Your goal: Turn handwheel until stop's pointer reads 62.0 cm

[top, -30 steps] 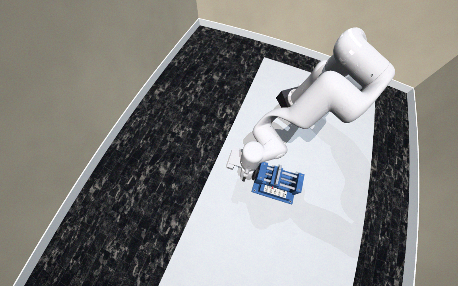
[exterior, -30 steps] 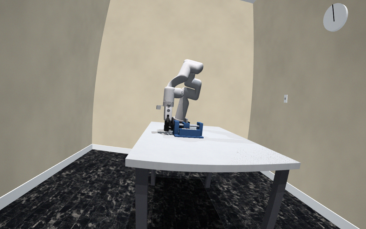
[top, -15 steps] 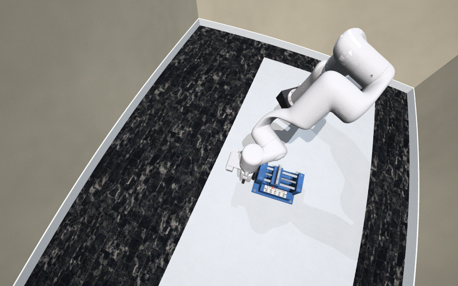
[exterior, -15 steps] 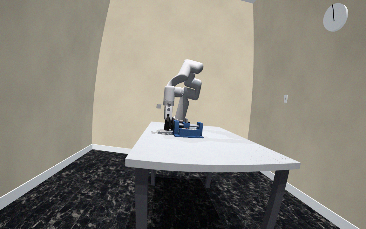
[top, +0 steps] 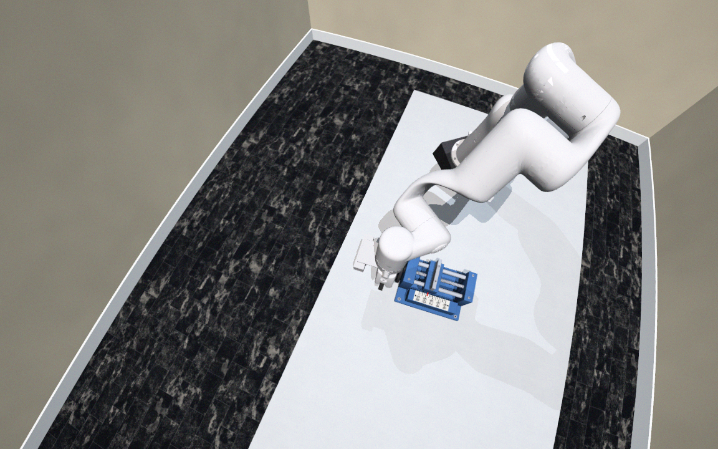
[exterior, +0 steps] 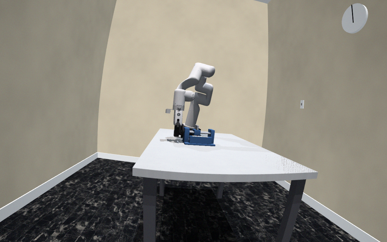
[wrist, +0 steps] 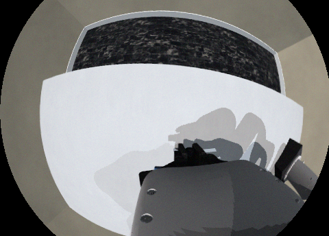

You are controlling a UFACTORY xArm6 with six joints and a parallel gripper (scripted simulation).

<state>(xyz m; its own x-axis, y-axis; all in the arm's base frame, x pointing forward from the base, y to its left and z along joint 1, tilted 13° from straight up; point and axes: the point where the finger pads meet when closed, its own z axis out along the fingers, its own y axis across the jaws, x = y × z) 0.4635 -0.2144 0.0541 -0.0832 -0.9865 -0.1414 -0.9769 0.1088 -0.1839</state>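
My hand is 14 cm to the right of the stop and 3 cm below it. Also, from my hand: handwheel 2 cm to the left.
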